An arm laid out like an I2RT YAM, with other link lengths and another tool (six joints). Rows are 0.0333 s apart.
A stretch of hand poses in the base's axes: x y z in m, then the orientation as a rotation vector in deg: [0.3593, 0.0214, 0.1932, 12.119, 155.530, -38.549]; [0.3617, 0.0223, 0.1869, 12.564, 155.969, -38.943]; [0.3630, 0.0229, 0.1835, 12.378, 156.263, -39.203]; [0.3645, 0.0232, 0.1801, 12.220, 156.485, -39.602]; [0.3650, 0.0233, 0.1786, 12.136, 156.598, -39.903]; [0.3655, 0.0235, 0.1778, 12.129, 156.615, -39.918]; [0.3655, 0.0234, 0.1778, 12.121, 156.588, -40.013]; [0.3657, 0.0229, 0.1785, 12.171, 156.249, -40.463]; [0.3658, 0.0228, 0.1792, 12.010, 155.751, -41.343]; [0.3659, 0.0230, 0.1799, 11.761, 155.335, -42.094]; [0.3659, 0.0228, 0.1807, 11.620, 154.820, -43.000]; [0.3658, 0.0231, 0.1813, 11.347, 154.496, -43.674]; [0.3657, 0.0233, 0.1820, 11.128, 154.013, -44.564]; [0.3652, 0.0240, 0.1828, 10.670, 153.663, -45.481]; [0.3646, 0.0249, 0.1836, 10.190, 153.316, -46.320]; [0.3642, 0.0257, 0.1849, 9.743, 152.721, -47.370]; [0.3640, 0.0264, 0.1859, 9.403, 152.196, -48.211]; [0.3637, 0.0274, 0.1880, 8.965, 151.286, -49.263]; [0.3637, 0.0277, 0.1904, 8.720, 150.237, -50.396]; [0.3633, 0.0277, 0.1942, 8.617, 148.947, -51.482]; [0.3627, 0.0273, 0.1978, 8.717, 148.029, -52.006]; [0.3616, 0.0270, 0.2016, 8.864, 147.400, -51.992]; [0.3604, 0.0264, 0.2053, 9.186, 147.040, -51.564]
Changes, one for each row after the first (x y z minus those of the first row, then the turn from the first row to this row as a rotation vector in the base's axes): [0.0024, 0.0009, -0.0063, -0.102, 0.471, -0.438]; [0.0037, 0.0015, -0.0097, -0.226, 0.835, -0.399]; [0.0052, 0.0018, -0.0131, -0.454, 1.164, -0.392]; [0.0057, 0.0019, -0.0146, -0.633, 1.358, -0.403]; [0.0062, 0.0021, -0.0154, -0.640, 1.378, -0.404]; [0.0062, 0.0020, -0.0154, -0.709, 1.378, -0.410]; [0.0064, 0.0015, -0.0147, -1.074, 1.173, -0.469]; [0.0065, 0.0014, -0.0140, -1.783, 0.956, -0.434]; [0.0066, 0.0016, -0.0133, -2.400, 0.796, -0.330]; [0.0066, 0.0014, -0.0125, -3.130, 0.579, -0.313]; [0.0065, 0.0017, -0.0119, -3.680, 0.494, -0.195]; [0.0064, 0.0019, -0.0112, -4.403, 0.320, -0.128]; [0.0059, 0.0026, -0.0104, -5.141, 0.310, 0.076]; [0.0053, 0.0035, -0.0096, -5.830, 0.288, 0.307]; [0.0049, 0.0043, -0.0083, -6.717, 0.101, 0.514]; [0.0047, 0.0050, -0.0073, -7.439, -0.090, 0.673]; [0.0044, 0.0060, -0.0052, -8.413, -0.553, 0.918]; [0.0044, 0.0063, -0.0028, -9.457, -1.132, 1.034]; [0.0040, 0.0063, 0.0010, -10.526, -1.956, 1.094]; [0.0034, 0.0059, 0.0046, -11.108, -2.639, 1.060]; [0.0023, 0.0056, 0.0084, -11.257, -3.241, 1.053]; [0.0011, 0.0050, 0.0121, -11.039, -3.754, 0.962]
